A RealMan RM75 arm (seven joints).
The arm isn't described. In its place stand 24 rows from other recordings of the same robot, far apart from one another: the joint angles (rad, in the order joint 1, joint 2, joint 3, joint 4, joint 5, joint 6, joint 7), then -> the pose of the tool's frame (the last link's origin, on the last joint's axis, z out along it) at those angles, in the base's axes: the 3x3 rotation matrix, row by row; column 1 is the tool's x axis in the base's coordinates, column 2 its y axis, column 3 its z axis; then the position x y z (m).
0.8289, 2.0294, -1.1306, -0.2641, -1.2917, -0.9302, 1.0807 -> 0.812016, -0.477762, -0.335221; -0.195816, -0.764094, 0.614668; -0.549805, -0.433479, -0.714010; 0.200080, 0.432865, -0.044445
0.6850, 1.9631, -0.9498, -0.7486, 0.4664, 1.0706, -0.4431 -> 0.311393, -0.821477, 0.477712; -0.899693, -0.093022, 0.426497; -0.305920, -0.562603, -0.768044; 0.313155, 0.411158, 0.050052
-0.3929, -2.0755, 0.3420, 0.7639, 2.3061, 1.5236, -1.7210 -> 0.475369, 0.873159, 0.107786; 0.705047, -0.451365, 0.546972; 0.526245, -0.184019, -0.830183; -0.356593, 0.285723, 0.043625
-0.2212, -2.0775, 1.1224, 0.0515, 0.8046, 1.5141, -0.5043 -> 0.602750, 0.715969, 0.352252; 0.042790, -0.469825, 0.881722; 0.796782, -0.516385, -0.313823; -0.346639, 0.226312, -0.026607
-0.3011, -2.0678, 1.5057, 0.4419, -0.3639, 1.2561, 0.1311 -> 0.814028, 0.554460, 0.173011; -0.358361, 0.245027, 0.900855; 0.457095, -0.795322, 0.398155; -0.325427, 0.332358, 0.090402
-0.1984, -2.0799, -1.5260, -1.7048, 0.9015, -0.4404, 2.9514 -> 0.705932, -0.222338, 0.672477; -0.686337, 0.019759, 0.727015; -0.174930, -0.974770, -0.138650; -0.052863, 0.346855, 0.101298
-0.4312, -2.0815, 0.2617, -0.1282, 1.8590, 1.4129, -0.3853 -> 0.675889, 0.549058, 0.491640; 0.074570, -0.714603, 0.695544; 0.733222, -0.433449, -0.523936; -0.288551, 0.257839, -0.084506
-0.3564, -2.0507, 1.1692, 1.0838, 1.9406, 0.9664, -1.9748 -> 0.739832, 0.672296, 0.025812; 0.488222, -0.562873, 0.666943; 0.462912, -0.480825, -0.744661; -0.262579, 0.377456, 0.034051
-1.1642, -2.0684, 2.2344, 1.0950, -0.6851, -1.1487, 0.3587 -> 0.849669, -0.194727, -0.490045; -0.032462, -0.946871, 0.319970; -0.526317, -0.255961, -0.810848; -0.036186, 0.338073, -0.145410
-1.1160, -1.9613, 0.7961, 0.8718, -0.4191, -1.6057, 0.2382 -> 0.350189, 0.889670, -0.293010; 0.926536, -0.283100, 0.247762; 0.137475, -0.358248, -0.923449; -0.116673, 0.449509, 0.062621
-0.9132, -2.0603, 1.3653, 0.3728, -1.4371, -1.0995, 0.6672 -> 0.281508, 0.942749, 0.178823; 0.938999, -0.309022, 0.150954; 0.197572, 0.125420, -0.972232; -0.163069, 0.388746, -0.098052
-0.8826, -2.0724, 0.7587, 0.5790, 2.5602, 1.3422, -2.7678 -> 0.089443, 0.989439, -0.114066; 0.986600, -0.072326, 0.146254; 0.136460, -0.125619, -0.982649; -0.221287, 0.394659, -0.035491
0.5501, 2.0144, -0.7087, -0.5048, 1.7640, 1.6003, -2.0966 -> 0.569542, -0.389369, -0.723888; 0.130021, -0.826917, 0.547086; -0.811613, -0.405709, -0.420338; 0.228051, 0.360096, 0.060852
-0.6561, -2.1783, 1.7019, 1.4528, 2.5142, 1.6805, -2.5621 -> 0.847020, 0.310478, -0.431463; 0.335710, -0.941781, -0.018656; -0.412136, -0.129045, -0.901938; -0.106314, 0.292253, -0.072005
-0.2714, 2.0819, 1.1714, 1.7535, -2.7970, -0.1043, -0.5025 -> 0.901012, -0.406039, -0.152674; 0.070011, -0.211224, 0.974927; -0.428107, -0.889110, -0.161889; 0.174228, 0.283271, 0.040591
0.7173, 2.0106, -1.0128, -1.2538, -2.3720, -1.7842, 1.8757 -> 0.973247, -0.173337, 0.150815; -0.194171, -0.971417, 0.136552; 0.122835, -0.162183, -0.979086; 0.163539, 0.367996, 0.058244
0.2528, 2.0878, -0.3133, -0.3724, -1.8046, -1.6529, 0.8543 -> 0.616022, -0.639544, -0.459892; -0.106449, -0.646050, 0.755836; -0.780504, -0.416657, -0.466059; 0.342777, 0.238819, 0.013358
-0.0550, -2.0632, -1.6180, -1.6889, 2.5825, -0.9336, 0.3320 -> 0.658128, 0.686286, -0.309643; 0.641024, -0.295035, 0.708549; 0.394912, -0.664805, -0.634097; -0.241257, 0.321479, 0.048536
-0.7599, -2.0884, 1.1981, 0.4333, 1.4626, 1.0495, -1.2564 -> 0.825867, 0.402842, 0.394540; 0.217678, -0.873242, 0.435965; 0.520153, -0.274166, -0.808872; -0.179465, 0.400588, -0.069051
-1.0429, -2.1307, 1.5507, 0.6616, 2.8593, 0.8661, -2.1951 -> 0.830756, -0.237462, -0.503444; 0.068650, -0.853827, 0.516011; -0.552387, -0.463240, -0.693020; -0.141735, 0.449134, -0.081061
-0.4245, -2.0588, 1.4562, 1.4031, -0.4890, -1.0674, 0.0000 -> 0.450227, 0.817310, -0.359582; 0.787130, -0.173154, 0.591983; 0.421571, -0.549565, -0.721288; -0.211436, 0.383138, 0.021083
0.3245, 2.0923, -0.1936, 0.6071, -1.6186, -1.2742, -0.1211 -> 0.645197, -0.706044, -0.291930; -0.164531, -0.501534, 0.849349; -0.746090, -0.499965, -0.439754; 0.261927, 0.200239, -0.138220
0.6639, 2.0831, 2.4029, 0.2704, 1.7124, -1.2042, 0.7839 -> 0.749408, -0.459018, -0.477169; -0.010436, -0.728780, 0.684668; -0.662026, -0.508116, -0.550944; 0.238688, 0.387050, -0.027373
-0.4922, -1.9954, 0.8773, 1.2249, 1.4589, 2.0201, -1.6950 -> 0.743763, -0.064096, 0.665364; -0.055290, -0.997880, -0.034323; 0.666153, -0.011259, -0.745730; -0.140994, 0.294429, 0.113396
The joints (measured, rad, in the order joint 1, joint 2, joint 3, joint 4, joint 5, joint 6, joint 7), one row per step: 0.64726 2.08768 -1.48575 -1.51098 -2.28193 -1.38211 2.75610; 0.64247 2.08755 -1.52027 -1.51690 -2.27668 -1.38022 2.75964; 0.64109 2.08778 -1.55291 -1.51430 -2.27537 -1.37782 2.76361; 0.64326 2.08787 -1.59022 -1.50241 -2.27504 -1.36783 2.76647; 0.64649 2.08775 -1.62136 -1.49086 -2.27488 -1.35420 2.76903; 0.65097 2.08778 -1.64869 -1.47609 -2.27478 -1.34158 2.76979; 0.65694 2.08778 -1.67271 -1.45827 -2.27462 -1.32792 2.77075; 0.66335 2.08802 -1.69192 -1.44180 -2.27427 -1.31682 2.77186; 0.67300 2.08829 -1.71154 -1.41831 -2.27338 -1.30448 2.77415; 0.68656 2.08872 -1.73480 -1.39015 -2.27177 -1.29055 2.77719; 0.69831 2.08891 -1.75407 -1.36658 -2.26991 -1.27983 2.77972; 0.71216 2.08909 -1.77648 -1.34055 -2.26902 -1.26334 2.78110; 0.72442 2.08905 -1.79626 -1.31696 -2.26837 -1.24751 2.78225; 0.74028 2.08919 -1.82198 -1.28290 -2.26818 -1.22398 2.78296
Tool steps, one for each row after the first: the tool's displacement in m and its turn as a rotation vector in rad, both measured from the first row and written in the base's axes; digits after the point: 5 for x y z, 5 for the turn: -0.00172 -0.00566 -0.00648 -0.02241 -0.01029 0.01452; -0.00215 -0.01040 -0.01350 -0.04496 -0.02431 0.02360; -0.00212 -0.01450 -0.02219 -0.06765 -0.04067 0.03286; -0.00238 -0.01727 -0.02937 -0.08248 -0.05247 0.04143; -0.00199 -0.01950 -0.03613 -0.09667 -0.06447 0.04812; -0.00125 -0.02094 -0.04247 -0.10856 -0.07543 0.05204; -0.00064 -0.02200 -0.04778 -0.11867 -0.08478 0.05460; 0.00055 -0.02262 -0.05379 -0.13029 -0.09590 0.05353; 0.00155 -0.02340 -0.06086 -0.14434 -0.10983 0.05360; 0.00253 -0.02415 -0.06657 -0.15630 -0.12225 0.05369; 0.00328 -0.02451 -0.07286 -0.16531 -0.13599 0.05773; 0.00423 -0.02461 -0.07827 -0.17168 -0.14844 0.06120; 0.00640 -0.02431 -0.08539 -0.17761 -0.16563 0.06439
